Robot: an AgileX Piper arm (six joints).
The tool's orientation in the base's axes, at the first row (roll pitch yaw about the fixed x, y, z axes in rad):
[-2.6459, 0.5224, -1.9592]
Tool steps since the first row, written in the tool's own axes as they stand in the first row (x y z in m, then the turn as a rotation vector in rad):
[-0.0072, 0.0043, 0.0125, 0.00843, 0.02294, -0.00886]
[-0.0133, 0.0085, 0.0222, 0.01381, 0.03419, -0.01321]
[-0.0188, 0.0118, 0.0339, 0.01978, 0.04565, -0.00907]
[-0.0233, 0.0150, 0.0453, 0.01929, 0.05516, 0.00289]
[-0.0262, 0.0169, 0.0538, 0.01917, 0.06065, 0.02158]
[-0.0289, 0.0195, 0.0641, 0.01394, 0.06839, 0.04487]
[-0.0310, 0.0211, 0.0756, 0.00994, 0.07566, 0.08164]
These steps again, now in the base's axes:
[0.0068, 0.0110, -0.0077, -0.02475, 0.00392, -0.00691]
[0.0117, 0.0204, -0.0138, -0.03731, 0.00484, -0.01091]
[0.0182, 0.0293, -0.0213, -0.04505, 0.00732, -0.02177]
[0.0243, 0.0372, -0.0291, -0.04453, 0.01567, -0.03457]
[0.0290, 0.0425, -0.0349, -0.03713, 0.02303, -0.05102]
[0.0342, 0.0485, -0.0425, -0.02690, 0.03677, -0.06935]
[0.0407, 0.0536, -0.0509, -0.00855, 0.05231, -0.09838]

